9 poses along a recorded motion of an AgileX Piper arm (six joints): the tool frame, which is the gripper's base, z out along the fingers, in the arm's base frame.
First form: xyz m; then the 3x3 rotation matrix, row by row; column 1 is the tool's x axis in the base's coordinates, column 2 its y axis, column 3 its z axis. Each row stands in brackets.
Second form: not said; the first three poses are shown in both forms.
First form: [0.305, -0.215, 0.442], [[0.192, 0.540, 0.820], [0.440, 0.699, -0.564], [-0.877, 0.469, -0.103]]
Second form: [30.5, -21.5, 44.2], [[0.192, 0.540, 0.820], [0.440, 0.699, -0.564], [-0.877, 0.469, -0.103]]
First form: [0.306, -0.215, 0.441], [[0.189, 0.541, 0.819], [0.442, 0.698, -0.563], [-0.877, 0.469, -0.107]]
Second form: [30.6, -21.5, 44.1], [[0.189, 0.541, 0.819], [0.442, 0.698, -0.563], [-0.877, 0.469, -0.107]]
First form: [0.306, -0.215, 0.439], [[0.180, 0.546, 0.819], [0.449, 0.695, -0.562], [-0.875, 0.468, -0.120]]
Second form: [30.6, -21.5, 43.9], [[0.180, 0.546, 0.819], [0.449, 0.695, -0.562], [-0.875, 0.468, -0.120]]
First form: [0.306, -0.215, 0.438], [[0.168, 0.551, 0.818], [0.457, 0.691, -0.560], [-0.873, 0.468, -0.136]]
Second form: [30.6, -21.5, 43.8], [[0.168, 0.551, 0.818], [0.457, 0.691, -0.560], [-0.873, 0.468, -0.136]]
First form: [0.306, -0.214, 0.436], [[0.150, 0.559, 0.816], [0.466, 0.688, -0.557], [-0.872, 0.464, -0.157]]
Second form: [30.6, -21.4, 43.6], [[0.150, 0.559, 0.816], [0.466, 0.688, -0.557], [-0.872, 0.464, -0.157]]
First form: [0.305, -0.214, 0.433], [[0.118, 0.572, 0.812], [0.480, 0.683, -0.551], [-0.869, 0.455, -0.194]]
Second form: [30.5, -21.4, 43.3], [[0.118, 0.572, 0.812], [0.480, 0.683, -0.551], [-0.869, 0.455, -0.194]]
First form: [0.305, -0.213, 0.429], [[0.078, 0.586, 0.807], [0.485, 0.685, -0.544], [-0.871, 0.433, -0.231]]
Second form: [30.5, -21.3, 42.9], [[0.078, 0.586, 0.807], [0.485, 0.685, -0.544], [-0.871, 0.433, -0.231]]
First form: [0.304, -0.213, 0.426], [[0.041, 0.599, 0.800], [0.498, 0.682, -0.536], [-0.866, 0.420, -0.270]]
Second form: [30.4, -21.3, 42.6], [[0.041, 0.599, 0.800], [0.498, 0.682, -0.536], [-0.866, 0.420, -0.270]]
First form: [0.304, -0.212, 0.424], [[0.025, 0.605, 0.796], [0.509, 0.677, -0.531], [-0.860, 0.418, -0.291]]
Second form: [30.4, -21.2, 42.4], [[0.025, 0.605, 0.796], [0.509, 0.677, -0.531], [-0.860, 0.418, -0.291]]
